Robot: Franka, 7 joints.
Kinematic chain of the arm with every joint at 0, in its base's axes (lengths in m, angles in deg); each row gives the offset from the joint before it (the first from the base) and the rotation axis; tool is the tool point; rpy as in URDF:
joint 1: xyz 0 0 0.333 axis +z
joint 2: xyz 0 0 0 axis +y
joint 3: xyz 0 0 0.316 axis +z
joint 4: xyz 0.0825 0 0 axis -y
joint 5: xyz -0.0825 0 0.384 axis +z
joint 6: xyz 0 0 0 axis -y
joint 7: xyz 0.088 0 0 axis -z
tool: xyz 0 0 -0.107 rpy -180 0 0
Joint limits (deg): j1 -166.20..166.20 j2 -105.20..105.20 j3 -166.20..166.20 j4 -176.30..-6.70 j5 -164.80..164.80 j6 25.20..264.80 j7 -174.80..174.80
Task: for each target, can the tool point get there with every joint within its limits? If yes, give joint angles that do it. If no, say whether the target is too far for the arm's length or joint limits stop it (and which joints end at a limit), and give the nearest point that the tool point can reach.
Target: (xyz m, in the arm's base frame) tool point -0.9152 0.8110 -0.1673
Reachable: no: too far | nearest point -0.5943 0.5266 0.0081 | short by 0.463 m
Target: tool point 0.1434 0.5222 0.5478
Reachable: yes | joints -46.61 8.99 120.53 -130.53 -16.11 198.99 119.29
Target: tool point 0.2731 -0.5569 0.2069
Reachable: yes | joints -98.14 37.66 37.78 -108.11 136.13 152.47 -121.39
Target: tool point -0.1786 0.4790 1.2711
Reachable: no: too far | nearest point -0.1434 0.3846 1.0863 | short by 0.210 m
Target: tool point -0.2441 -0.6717 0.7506
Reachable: yes | joints -87.14 80.24 -128.33 -50.57 67.96 170.08 -1.11
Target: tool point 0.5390 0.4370 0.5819
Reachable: yes | joints 98.30 62.40 -95.45 -86.53 54.40 140.25 -89.72
